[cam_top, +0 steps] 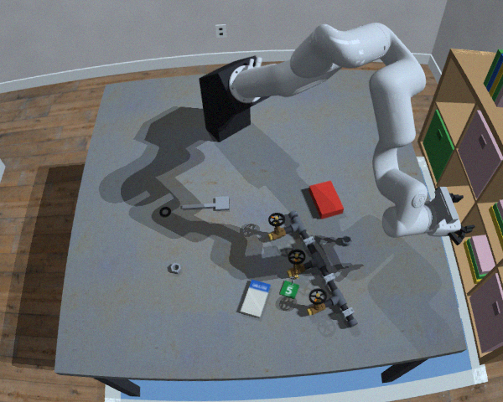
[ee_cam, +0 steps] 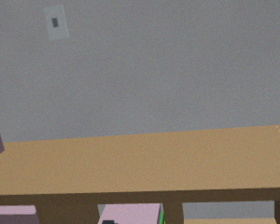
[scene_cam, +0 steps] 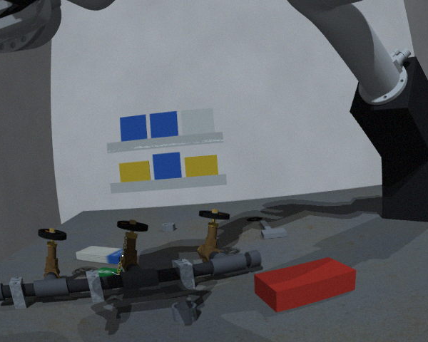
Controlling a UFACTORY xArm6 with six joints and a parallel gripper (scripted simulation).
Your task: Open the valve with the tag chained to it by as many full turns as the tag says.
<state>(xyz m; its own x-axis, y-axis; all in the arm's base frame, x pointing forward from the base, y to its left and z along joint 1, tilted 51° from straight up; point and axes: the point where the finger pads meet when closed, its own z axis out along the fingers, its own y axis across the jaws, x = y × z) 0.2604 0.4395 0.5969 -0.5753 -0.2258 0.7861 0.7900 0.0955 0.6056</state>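
Right now my hand is 440 mm to the left of the green tag, 310 mm above it and 190 mm short of it. From my hand the other things lie so: notepad: 540 mm to the right, 300 mm below, 250 mm ahead; then grey flat tool: 770 mm to the right, 310 mm below, 40 mm behind; then red block: 400 mm to the right, 300 mm below, 150 mm behind.
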